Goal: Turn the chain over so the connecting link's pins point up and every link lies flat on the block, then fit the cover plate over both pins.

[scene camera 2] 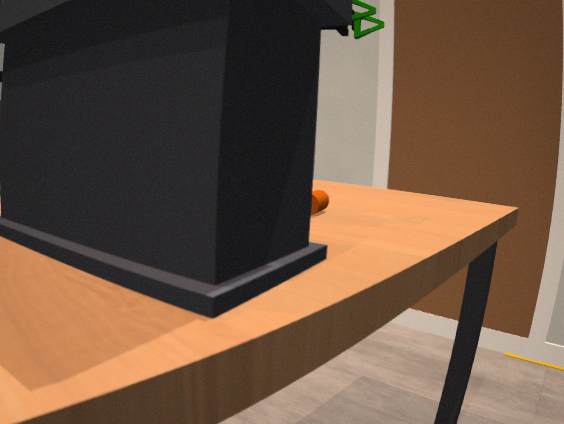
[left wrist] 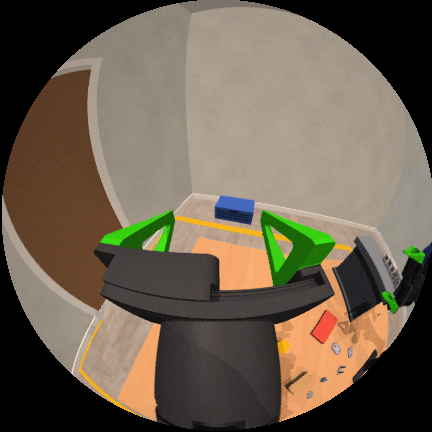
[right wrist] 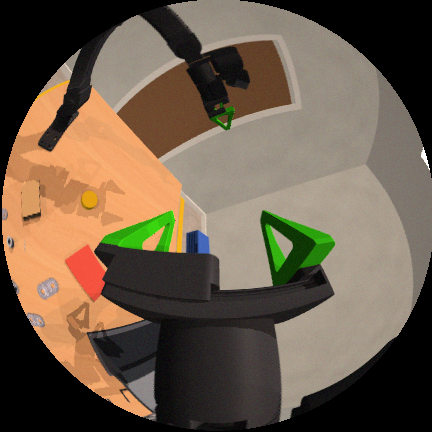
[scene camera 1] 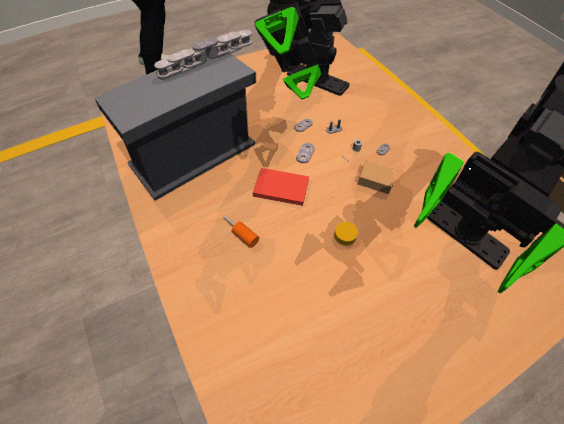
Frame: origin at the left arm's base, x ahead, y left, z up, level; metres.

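Seen in the pictures: left gripper, fingertip midpoint: [scene camera 2: 380, 17] [left wrist: 217, 214] [right wrist: 223, 121] [scene camera 1: 458, 256]; right gripper, fingertip midpoint: [right wrist: 217, 214] [scene camera 1: 295, 76]; left arm's base, origin of the base link: [right wrist: 58, 126] [scene camera 1: 467, 234]; right arm's base, origin of the base link: [scene camera 1: 317, 80].
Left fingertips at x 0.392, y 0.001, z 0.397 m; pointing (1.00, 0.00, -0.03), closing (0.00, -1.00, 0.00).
Observation:
Offsets run from my left fingertips to a thing's top centre. Level surfaces: height alone.
The chain [scene camera 1: 204, 48] [left wrist: 391, 269] lies along the far edge of the dark grey block {dx -0.074, dy -0.635, dz -0.177 m} [scene camera 1: 150, 102] [left wrist: 352, 282]; whether any pins point up is too small to tell. A small link with two upright pins {dx -0.422, dy -0.447, dz -0.365 m} [scene camera 1: 334, 127] [left wrist: 341, 370] stands on the table. Loose two-hole plates lie near it: one plate {dx -0.369, dy -0.516, dz -0.393 m} [scene camera 1: 303, 125], a larger plate {dx -0.294, dy -0.436, dz -0.392 m} [scene camera 1: 301, 159] and a small plate {dx -0.463, dy -0.305, dz -0.394 m} [scene camera 1: 383, 149]; I cannot tell which is the cover plate. My right gripper [scene camera 1: 294, 75] [right wrist: 217, 214] is open and empty, to the right of the block. My left gripper [scene camera 1: 459, 257] [left wrist: 217, 214] [scene camera 2: 367, 20] is open and empty, far right of the block.
On the table {dz -0.397 m} [scene camera 1: 280, 320] are a red box {dx -0.166, dy -0.394, dz -0.382 m} [scene camera 1: 281, 186] [right wrist: 86, 272], a tan block {dx -0.357, dy -0.251, dz -0.367 m} [scene camera 1: 376, 175] [right wrist: 31, 197], a yellow disc {dx -0.176, dy -0.200, dz -0.378 m} [scene camera 1: 346, 232] [right wrist: 89, 199], a small roller {dx -0.410, dy -0.357, dz -0.373 m} [scene camera 1: 357, 146] and an orange screwdriver {dx -0.011, dy -0.366, dz -0.367 m} [scene camera 1: 245, 234] [scene camera 2: 320, 201]. A blue box [left wrist: 234, 210] stands on the floor.

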